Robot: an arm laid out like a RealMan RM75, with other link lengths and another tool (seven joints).
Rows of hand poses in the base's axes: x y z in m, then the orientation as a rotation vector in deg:
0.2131, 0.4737, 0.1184, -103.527, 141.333, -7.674
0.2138, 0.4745, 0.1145, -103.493, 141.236, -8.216
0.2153, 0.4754, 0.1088, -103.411, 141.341, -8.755
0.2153, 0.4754, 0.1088, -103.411, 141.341, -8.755
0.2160, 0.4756, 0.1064, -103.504, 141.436, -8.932
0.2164, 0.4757, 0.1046, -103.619, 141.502, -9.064
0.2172, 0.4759, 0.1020, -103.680, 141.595, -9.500
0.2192, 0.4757, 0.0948, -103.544, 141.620, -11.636
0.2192, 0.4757, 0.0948, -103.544, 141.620, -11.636
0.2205, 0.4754, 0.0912, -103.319, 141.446, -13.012
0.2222, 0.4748, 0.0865, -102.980, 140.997, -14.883
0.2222, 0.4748, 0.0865, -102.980, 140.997, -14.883
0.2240, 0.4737, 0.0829, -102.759, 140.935, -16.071
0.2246, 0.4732, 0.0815, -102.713, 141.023, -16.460
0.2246, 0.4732, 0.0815, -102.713, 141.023, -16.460
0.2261, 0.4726, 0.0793, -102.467, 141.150, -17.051
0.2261, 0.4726, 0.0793, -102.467, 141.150, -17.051
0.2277, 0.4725, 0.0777, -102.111, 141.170, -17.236
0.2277, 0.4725, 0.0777, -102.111, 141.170, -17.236
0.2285, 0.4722, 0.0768, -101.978, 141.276, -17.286
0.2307, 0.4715, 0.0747, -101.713, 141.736, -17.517
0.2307, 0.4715, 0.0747, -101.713, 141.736, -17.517
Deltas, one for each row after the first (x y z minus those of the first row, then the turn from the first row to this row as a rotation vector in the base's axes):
0.0007, 0.0008, -0.0039, -0.245, -0.270, 0.008
0.0022, 0.0017, -0.0096, -0.559, -0.428, -0.092
0.0022, 0.0017, -0.0096, -0.559, -0.428, -0.092
0.0029, 0.0019, -0.0120, -0.732, -0.381, -0.090
0.0033, 0.0020, -0.0138, -0.875, -0.326, -0.064
0.0041, 0.0022, -0.0164, -1.179, -0.384, -0.085
0.0061, 0.0020, -0.0236, -2.334, -1.154, -0.225
0.0061, 0.0020, -0.0236, -2.334, -1.154, -0.225
0.0074, 0.0017, -0.0272, -2.957, -1.834, -0.306
0.0091, 0.0011, -0.0319, -3.715, -2.905, -0.344
0.0091, 0.0011, -0.0319, -3.715, -2.905, -0.344
0.0109, 0.0000, -0.0355, -4.296, -3.431, -0.464
0.0115, -0.0005, -0.0369, -4.541, -3.516, -0.536
0.0115, -0.0005, -0.0369, -4.541, -3.516, -0.536
0.0130, -0.0011, -0.0391, -4.850, -3.736, -0.731
0.0130, -0.0011, -0.0391, -4.850, -3.736, -0.731
0.0146, -0.0012, -0.0407, -4.842, -3.957, -0.924
0.0146, -0.0012, -0.0407, -4.842, -3.957, -0.924
0.0154, -0.0015, -0.0416, -4.869, -3.967, -1.037
0.0176, -0.0022, -0.0437, -5.103, -3.858, -1.369
0.0176, -0.0022, -0.0437, -5.103, -3.858, -1.369

